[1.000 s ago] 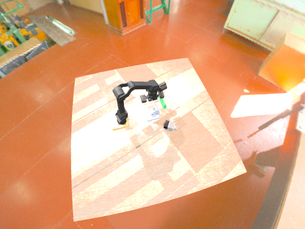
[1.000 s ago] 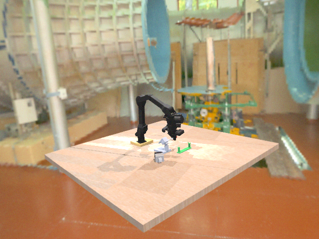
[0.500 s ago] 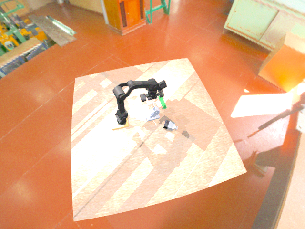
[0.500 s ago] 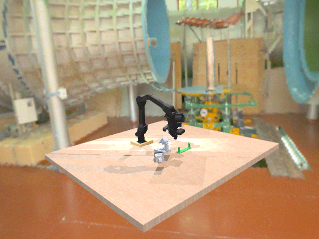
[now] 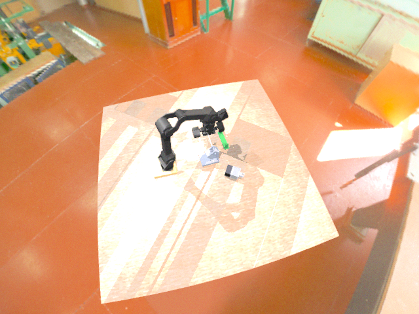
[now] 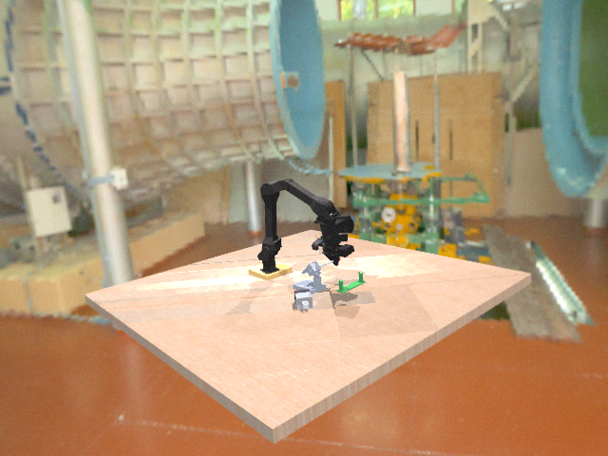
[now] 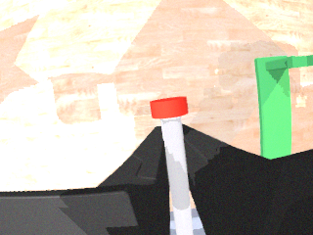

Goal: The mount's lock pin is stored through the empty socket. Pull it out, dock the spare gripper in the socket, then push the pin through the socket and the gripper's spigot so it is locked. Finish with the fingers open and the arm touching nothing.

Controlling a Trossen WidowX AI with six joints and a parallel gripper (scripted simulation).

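My gripper tip is 110 mm short of the green cradle, 10 mm to the left of it and 40 mm above it. Round my gripper tip: spare gripper 140 mm ahead, 250 mm to the right, 40 mm below; grey mount 20 mm ahead, 130 mm to the right, 10 mm below.
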